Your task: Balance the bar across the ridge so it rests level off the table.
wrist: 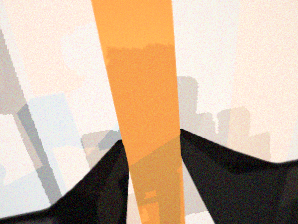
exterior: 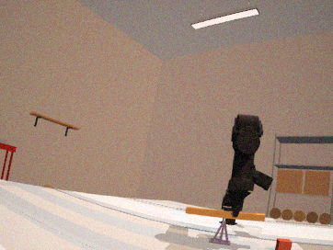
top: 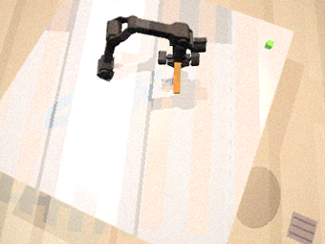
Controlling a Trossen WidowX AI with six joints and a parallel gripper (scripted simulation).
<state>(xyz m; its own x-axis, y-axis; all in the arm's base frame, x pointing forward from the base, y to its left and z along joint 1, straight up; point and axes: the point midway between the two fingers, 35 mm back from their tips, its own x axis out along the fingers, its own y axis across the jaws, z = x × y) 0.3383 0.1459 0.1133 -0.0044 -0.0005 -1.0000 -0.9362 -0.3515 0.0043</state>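
The orange bar lies 1 cm ahead of my gripper tip and 3 cm to the right of it. The rest, counted from my gripper tip: red block: 2 cm behind, 14 cm to the left, 6 cm below; green cube: 40 cm ahead, 35 cm to the left, 6 cm below.
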